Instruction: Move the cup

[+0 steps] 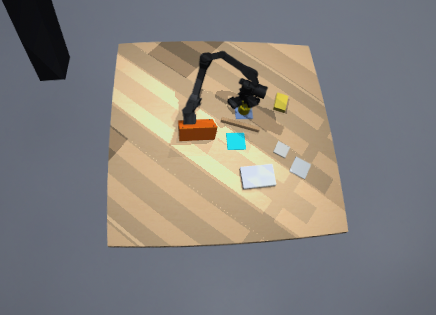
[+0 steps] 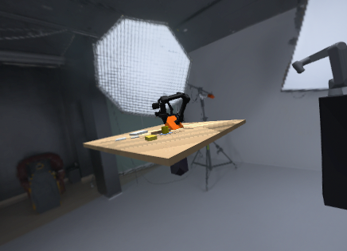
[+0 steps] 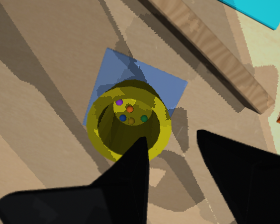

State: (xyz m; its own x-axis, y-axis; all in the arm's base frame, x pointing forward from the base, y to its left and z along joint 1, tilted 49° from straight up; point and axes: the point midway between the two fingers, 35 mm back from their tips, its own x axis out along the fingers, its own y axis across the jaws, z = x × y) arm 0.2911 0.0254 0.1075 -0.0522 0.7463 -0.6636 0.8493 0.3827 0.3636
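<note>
Now: gripper tip 6 cm above the olive-yellow cup, 2 cm to the right of it and 2 cm short of it. Also, from my gripper tip: flat wooden strip: 9 cm below, 8 cm to the right; bright cyan pad: 18 cm to the right, 10 cm below, 3 cm behind; pale blue pad: 10 cm below, 3 cm ahead, 2 cm to the left.
</note>
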